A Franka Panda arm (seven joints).
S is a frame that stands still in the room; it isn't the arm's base.
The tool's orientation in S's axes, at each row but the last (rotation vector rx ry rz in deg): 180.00, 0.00, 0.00; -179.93, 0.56, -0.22; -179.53, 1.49, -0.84; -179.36, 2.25, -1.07; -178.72, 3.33, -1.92; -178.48, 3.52, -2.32
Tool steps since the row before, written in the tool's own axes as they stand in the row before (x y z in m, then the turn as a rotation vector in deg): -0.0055, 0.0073, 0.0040, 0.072, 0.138, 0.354; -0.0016, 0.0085, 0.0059, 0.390, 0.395, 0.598; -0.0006, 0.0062, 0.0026, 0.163, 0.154, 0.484; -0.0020, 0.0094, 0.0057, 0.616, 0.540, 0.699; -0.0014, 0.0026, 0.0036, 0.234, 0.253, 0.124; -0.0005, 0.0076, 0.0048, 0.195, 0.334, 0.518
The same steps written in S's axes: -0.0055, -0.0073, -0.0040, 0.072, -0.138, -0.354; -0.0016, -0.0085, -0.0059, 0.389, -0.397, -0.598; -0.0007, -0.0062, -0.0027, 0.165, -0.153, -0.484; -0.0022, -0.0093, -0.0058, 0.611, -0.548, -0.698; -0.0014, -0.0025, -0.0037, 0.227, -0.259, -0.125; -0.0007, -0.0075, -0.0050, 0.195, -0.328, -0.521
